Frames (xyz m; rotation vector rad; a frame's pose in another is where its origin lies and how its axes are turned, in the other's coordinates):
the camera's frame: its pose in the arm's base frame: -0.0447 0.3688 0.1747 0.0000 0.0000 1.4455
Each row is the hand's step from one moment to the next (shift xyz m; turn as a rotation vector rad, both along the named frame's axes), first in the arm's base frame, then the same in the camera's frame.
Working: the arm's base frame: its pose in the camera's frame: -0.3603 -0.0904 -0.1747 0.0000 0.0000 -1.4455

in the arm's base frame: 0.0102 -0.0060 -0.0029 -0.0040 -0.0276 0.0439
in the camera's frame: -0.0047 -0.0109 -0.0029 -0.0279 0.0005 0.0439
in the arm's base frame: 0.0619 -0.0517 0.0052 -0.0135 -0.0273 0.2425
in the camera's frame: -0.0436 -0.0679 0.0052 -0.0288 0.0100 0.2425
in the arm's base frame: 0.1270 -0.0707 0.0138 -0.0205 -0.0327 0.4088
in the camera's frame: -0.0543 -0.1348 0.0138 -0.0350 0.0163 0.4088
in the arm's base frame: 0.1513 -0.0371 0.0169 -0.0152 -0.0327 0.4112
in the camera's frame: -0.0179 -0.1548 0.0169 -0.0343 0.0110 0.4112
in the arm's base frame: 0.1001 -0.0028 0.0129 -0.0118 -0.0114 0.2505
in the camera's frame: 0.0097 -0.0997 0.0129 -0.0128 0.0103 0.2505
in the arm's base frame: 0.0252 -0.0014 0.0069 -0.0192 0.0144 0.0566
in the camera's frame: 0.0018 -0.0252 0.0069 0.0119 0.0208 0.0566
